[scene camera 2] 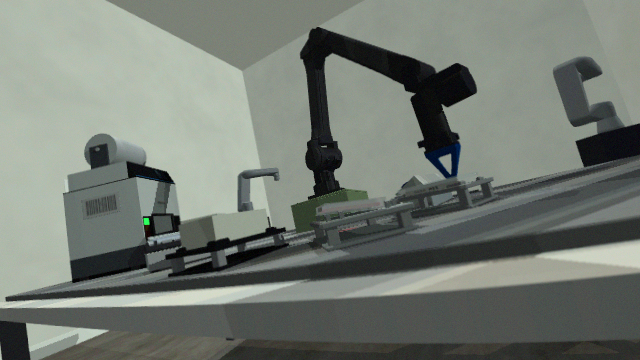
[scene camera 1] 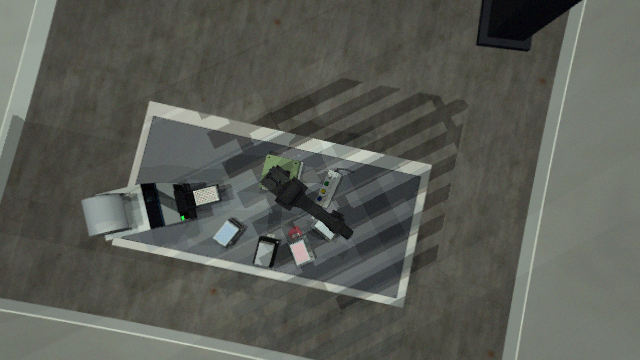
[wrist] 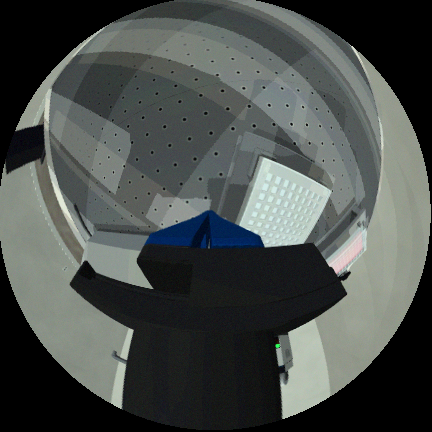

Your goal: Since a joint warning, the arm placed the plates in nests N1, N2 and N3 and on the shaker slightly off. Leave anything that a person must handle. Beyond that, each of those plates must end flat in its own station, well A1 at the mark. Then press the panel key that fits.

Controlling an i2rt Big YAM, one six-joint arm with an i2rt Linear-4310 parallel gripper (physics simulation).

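Observation:
My gripper (scene camera 2: pixel 451 175) (wrist: pixel 209 216) is shut and empty, its blue fingertips low beside one long edge of the white plate (scene camera 1: pixel 324 230) (wrist: pixel 286 206). Whether they touch it cannot be told. That plate sits on a grey nest and looks turned slightly against it in the wrist view. The pink plate (scene camera 1: pixel 300 251) (scene camera 2: pixel 350 206) (wrist: pixel 349 254) sits on the neighbouring nest. A light-blue plate (scene camera 1: pixel 228 233) is on another stand. A pale block (scene camera 1: pixel 266 251) (scene camera 2: pixel 225 227) is on a black-framed station. The key panel (scene camera 1: pixel 328 189) has green, yellow and blue keys. Nest labels and A1 marks are unreadable.
The white machine (scene camera 1: pixel 135 212) (scene camera 2: pixel 107 220) shows a green light; a beige welled plate (scene camera 1: pixel 206 195) is in front of it. A red item (scene camera 1: pixel 295 232) lies between the pink plate and the arm. The green base block (scene camera 1: pixel 281 165) (scene camera 2: pixel 327 205) carries the arm.

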